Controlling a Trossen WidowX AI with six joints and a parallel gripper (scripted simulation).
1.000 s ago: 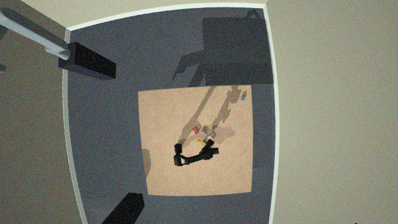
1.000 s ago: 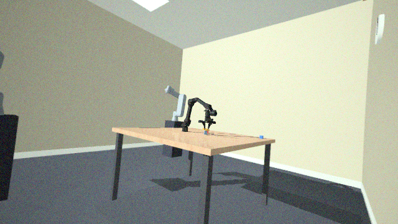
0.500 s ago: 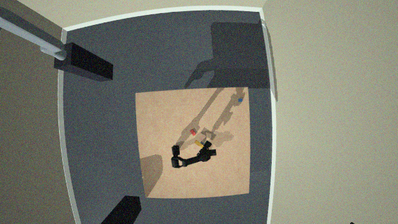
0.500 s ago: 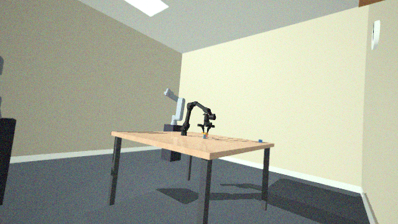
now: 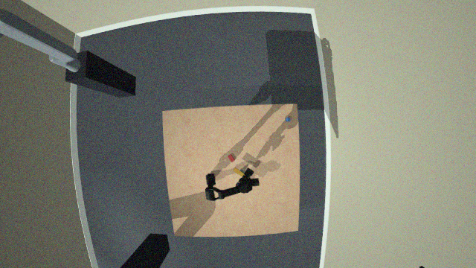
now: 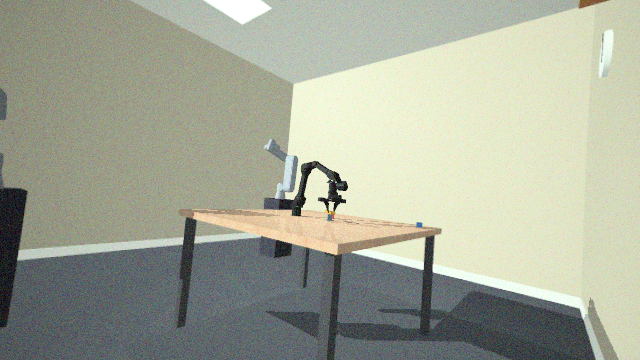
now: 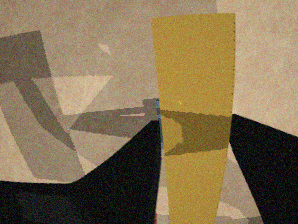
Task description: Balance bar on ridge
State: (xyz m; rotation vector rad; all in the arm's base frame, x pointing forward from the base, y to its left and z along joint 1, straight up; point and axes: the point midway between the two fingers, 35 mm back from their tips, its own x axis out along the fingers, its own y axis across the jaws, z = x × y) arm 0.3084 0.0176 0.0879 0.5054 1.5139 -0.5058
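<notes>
My gripper tip is 2 cm past the yellow bar and 2 cm to the right of it. The rest, counted from my gripper tip: small blue cube: 43 cm ahead, 48 cm to the left, 4 cm below; red block: 11 cm behind, 16 cm to the left, 4 cm below.
</notes>
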